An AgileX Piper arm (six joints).
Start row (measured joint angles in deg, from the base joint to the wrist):
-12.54, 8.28, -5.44, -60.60, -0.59, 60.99
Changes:
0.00, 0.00, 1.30, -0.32, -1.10, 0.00
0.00, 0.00, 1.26, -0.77, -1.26, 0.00
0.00, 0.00, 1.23, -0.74, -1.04, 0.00
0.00, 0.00, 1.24, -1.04, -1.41, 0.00
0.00, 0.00, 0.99, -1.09, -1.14, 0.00
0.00, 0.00, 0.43, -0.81, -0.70, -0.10
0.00, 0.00, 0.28, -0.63, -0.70, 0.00
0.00, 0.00, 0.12, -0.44, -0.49, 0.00
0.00, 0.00, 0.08, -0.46, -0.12, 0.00
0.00, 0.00, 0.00, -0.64, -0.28, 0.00
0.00, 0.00, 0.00, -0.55, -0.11, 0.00
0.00, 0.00, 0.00, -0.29, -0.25, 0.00
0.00, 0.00, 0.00, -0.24, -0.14, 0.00
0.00, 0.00, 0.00, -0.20, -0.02, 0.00
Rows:
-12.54, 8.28, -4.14, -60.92, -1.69, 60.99
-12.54, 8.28, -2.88, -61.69, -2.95, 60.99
-12.54, 8.28, -1.65, -62.43, -3.99, 60.99
-12.54, 8.28, -0.41, -63.47, -5.40, 60.99
-12.54, 8.28, 0.58, -64.56, -6.54, 60.99
-12.54, 8.28, 1.01, -65.37, -7.24, 60.89
-12.54, 8.28, 1.29, -66.00, -7.94, 60.89
-12.54, 8.28, 1.41, -66.44, -8.43, 60.89
-12.54, 8.28, 1.49, -66.90, -8.55, 60.89
-12.54, 8.28, 1.49, -67.54, -8.83, 60.89
-12.54, 8.28, 1.49, -68.09, -8.94, 60.89
-12.54, 8.28, 1.49, -68.38, -9.19, 60.89
-12.54, 8.28, 1.49, -68.62, -9.33, 60.89
-12.54, 8.28, 1.49, -68.82, -9.35, 60.89

